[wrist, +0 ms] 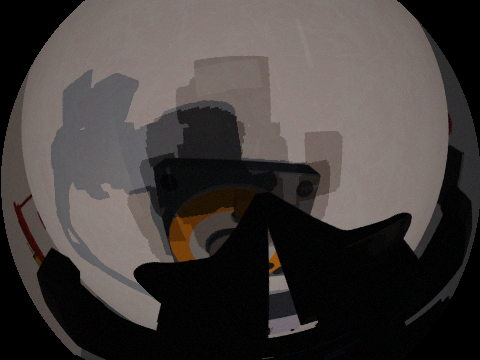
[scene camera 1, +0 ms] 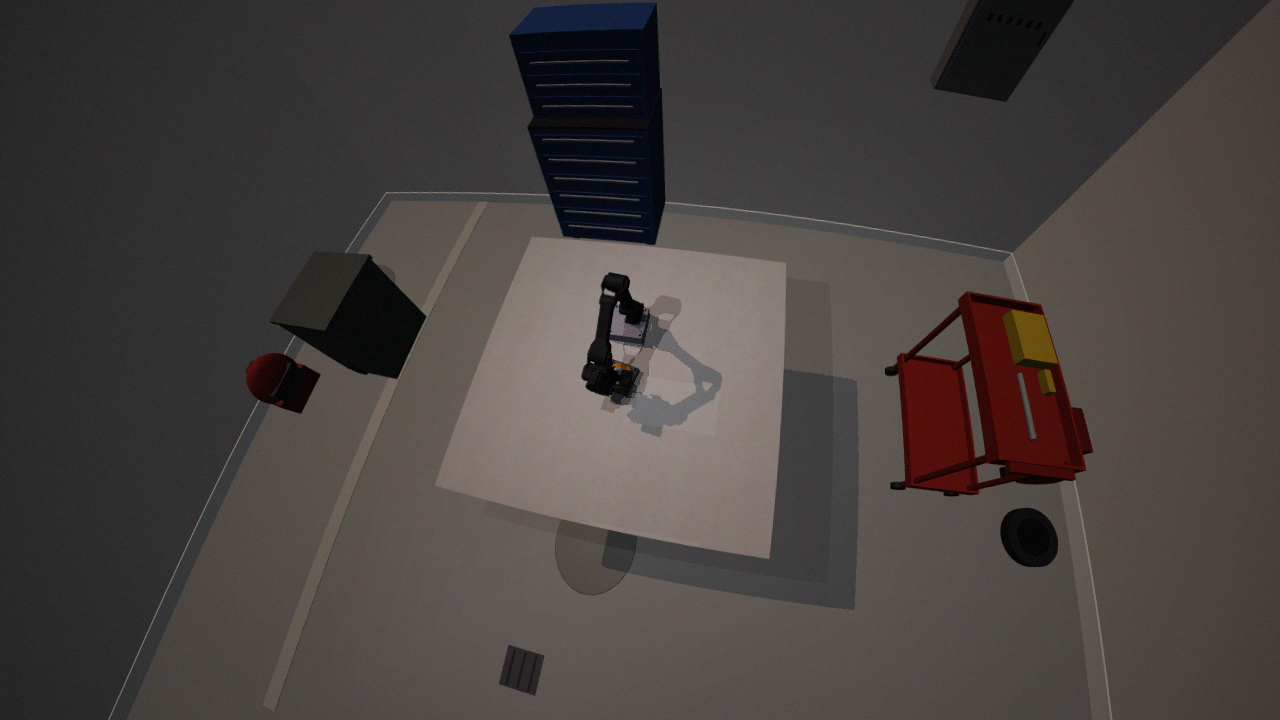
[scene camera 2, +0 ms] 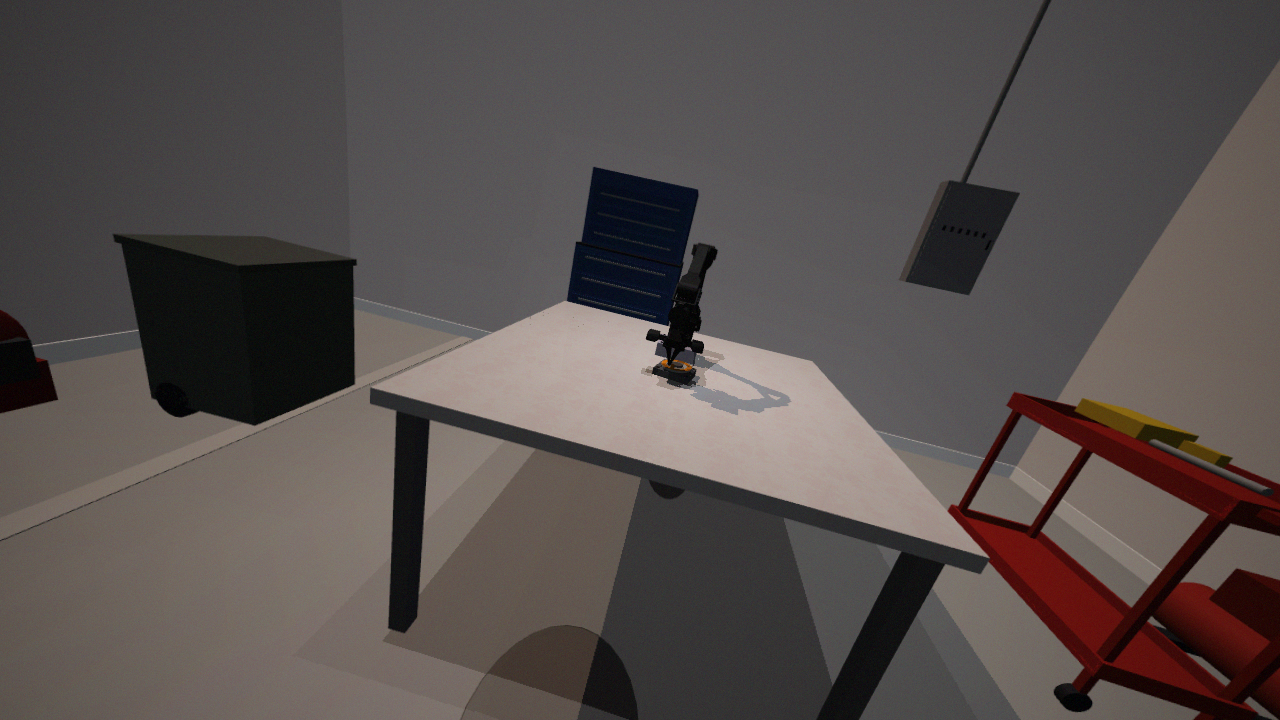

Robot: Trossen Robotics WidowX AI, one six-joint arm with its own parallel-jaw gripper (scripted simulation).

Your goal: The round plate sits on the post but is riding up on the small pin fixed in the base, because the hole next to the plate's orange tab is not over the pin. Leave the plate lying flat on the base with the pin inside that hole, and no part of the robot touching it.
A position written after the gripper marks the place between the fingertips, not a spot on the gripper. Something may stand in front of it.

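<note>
Scene camera 2 shows the gripper [scene camera 2: 668, 365]. The wrist view shows the gripper [wrist: 262, 199] and a round plate [wrist: 200, 217].
</note>
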